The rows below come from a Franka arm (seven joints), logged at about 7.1 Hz.
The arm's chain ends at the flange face. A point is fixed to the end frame.
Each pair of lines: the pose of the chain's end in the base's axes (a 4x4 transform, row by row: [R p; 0 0 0 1], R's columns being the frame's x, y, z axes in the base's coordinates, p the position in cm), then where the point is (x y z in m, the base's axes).
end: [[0.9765 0.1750 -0.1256 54.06], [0.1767 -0.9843 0.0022 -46.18], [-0.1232 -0.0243 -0.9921 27.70], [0 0 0 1]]
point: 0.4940 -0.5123 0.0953
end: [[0.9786 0.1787 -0.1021 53.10], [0.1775 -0.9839 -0.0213 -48.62], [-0.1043 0.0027 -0.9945 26.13], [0 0 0 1]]
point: 0.4889 -0.5411 0.0798
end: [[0.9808 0.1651 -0.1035 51.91], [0.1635 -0.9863 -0.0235 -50.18], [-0.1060 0.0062 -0.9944 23.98], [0 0 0 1]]
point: 0.4761 -0.5568 0.0585
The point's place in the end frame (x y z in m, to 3 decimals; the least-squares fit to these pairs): -0.032 0.046 0.186
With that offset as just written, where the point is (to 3 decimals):
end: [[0.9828 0.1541 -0.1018 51.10], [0.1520 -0.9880 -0.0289 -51.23], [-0.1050 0.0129 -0.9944 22.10], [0 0 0 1]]
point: 0.468 -0.568 0.040
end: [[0.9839 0.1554 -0.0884 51.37], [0.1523 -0.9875 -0.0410 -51.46], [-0.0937 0.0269 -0.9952 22.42], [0 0 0 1]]
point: 0.473 -0.573 0.043
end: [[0.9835 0.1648 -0.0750 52.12], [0.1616 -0.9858 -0.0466 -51.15], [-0.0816 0.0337 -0.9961 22.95], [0 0 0 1]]
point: 0.483 -0.571 0.048
